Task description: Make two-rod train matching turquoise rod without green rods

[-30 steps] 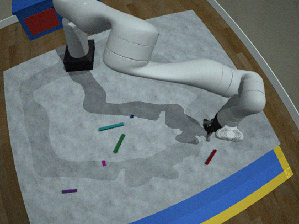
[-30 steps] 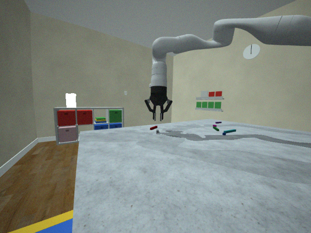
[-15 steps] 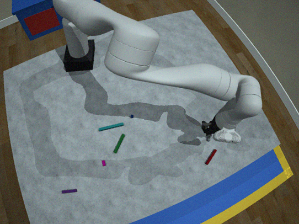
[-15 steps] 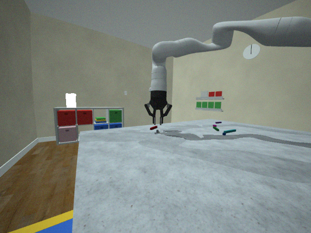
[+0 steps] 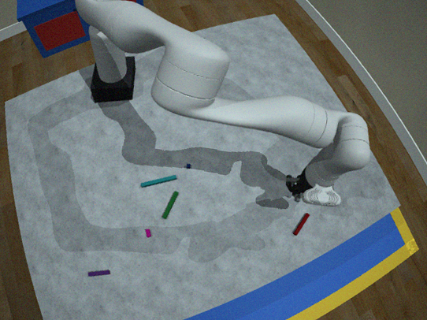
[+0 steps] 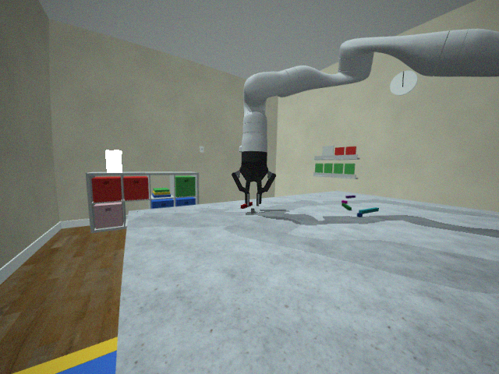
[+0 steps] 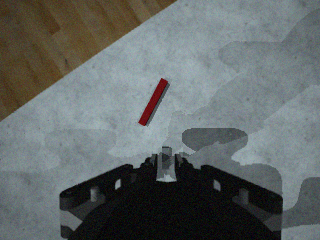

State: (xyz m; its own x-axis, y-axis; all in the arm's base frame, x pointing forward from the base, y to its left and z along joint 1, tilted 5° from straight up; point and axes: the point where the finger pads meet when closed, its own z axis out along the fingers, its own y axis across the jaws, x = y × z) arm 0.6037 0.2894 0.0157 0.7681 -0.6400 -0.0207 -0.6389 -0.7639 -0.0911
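The grey rod is 30 mm below my hand. From my hand the other things lie so: small blue rod (230 mm behind, 220 mm to the right, 30 mm below); red rod (70 mm ahead, 40 mm to the right, 30 mm below); green rod (160 mm behind, 320 mm to the right, 30 mm below).
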